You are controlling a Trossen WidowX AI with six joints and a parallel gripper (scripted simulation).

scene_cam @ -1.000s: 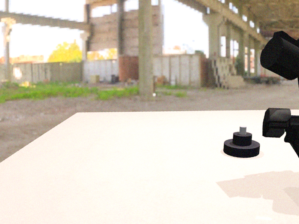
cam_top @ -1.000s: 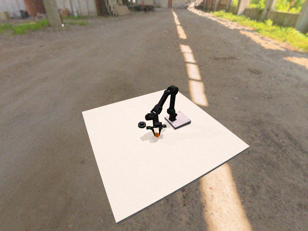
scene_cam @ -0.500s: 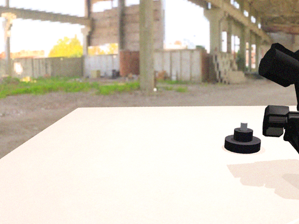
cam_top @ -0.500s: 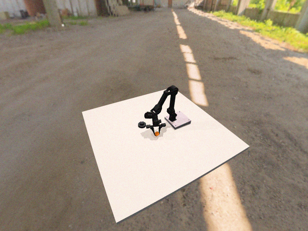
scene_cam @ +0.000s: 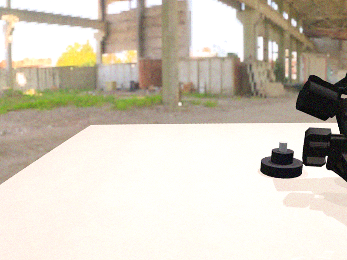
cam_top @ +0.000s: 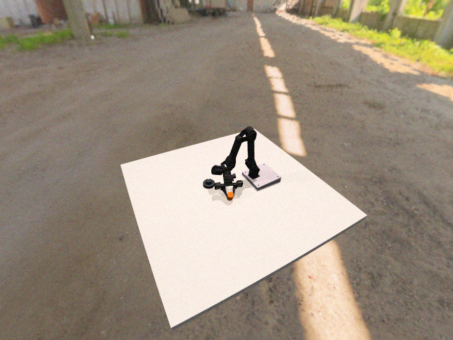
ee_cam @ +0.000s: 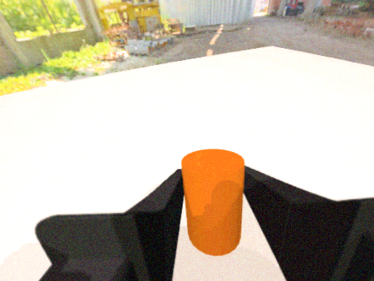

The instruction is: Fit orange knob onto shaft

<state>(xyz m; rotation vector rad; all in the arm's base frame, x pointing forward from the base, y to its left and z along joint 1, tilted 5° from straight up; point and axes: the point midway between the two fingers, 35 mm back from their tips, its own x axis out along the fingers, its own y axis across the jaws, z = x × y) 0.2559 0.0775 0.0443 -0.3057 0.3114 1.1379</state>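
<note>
Right now the orange knob is 10 mm to the right of my gripper tip. The rest, counted from my gripper tip: black round pedestal 220 mm to the right, 40 mm ahead, 20 mm below.
</note>
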